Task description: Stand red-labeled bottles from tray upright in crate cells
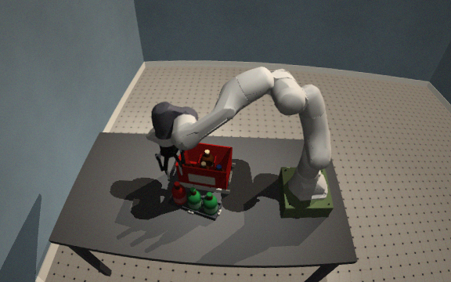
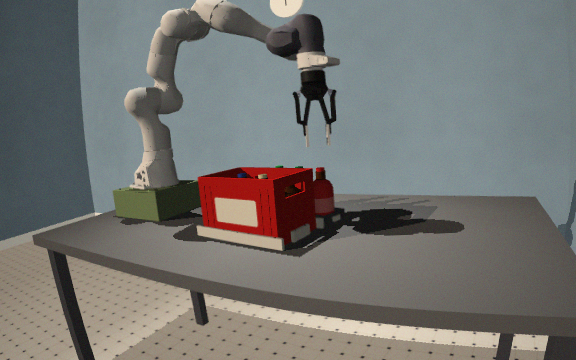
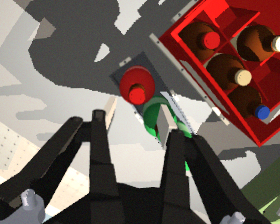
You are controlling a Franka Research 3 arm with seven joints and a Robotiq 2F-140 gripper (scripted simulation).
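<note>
My gripper is now 170 mm above the red-labeled bottle. From my hand the other things lie so: red crate (190 mm to the right, 170 mm below, 110 mm behind).
</note>
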